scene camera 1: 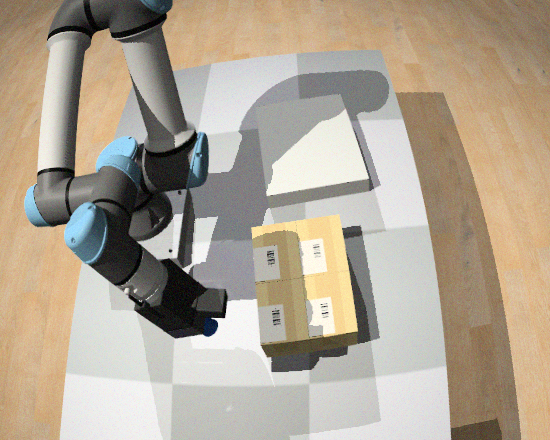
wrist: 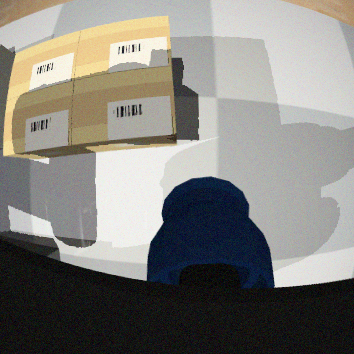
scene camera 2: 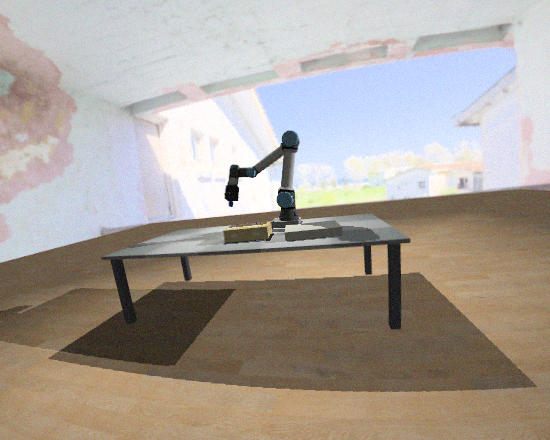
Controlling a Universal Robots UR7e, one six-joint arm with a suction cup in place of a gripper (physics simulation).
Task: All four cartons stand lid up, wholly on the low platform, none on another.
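Seen in the pictures: hand, tool point: (scene camera 1: 209, 327) (wrist: 204, 216) (scene camera 2: 230, 206); arm's base, link origin: (scene camera 1: 144, 216) (scene camera 2: 288, 219).
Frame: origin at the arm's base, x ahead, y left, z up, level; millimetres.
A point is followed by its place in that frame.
Note:
Four yellow-tan cartons stand lid up on the table in a tight two-by-two block, beside the low platform and off it: back left (scene camera 1: 288, 252) @(x 340, y -184, z 36 mm) (wrist: 45, 107) @(x 329, y -202, z 36 mm), back right (scene camera 1: 332, 242) @(x 432, y -178, z 36 mm) (wrist: 50, 57) @(x 415, y -200, z 36 mm), front left (scene camera 1: 292, 300) @(x 337, y -295, z 36 mm) (wrist: 90, 112) @(x 307, y -276, z 36 mm) and front right (scene camera 1: 342, 295) @(x 434, y -303, z 36 mm) (wrist: 95, 55) @(x 395, y -280, z 36 mm). Each has a white barcode label on top. The block also shows small in scene camera 2. The pale low platform (scene camera 1: 325, 160) @(x 454, y 71, z 7 mm) (scene camera 2: 315, 230) @(x 543, y 168, z 1 mm) bears no carton. My gripper (scene camera 1: 210, 327) (scene camera 2: 230, 203) (wrist: 205, 192), a blue suction cup, is off, hangs above the table left of the block and holds nothing.
The table (scene camera 1: 240, 415) @(x 200, y -516, z -41 mm) (scene camera 2: 165, 245) @(x 382, y -840, z -41 mm) has a checkered grey-white top. The arm's base plate (scene camera 1: 155, 249) @(x 37, y -106, z 5 mm) stands at the left of the table in scene camera 1. A narrow gap separates the carton block from the platform. The arm's shadow crosses the platform and the left cartons.

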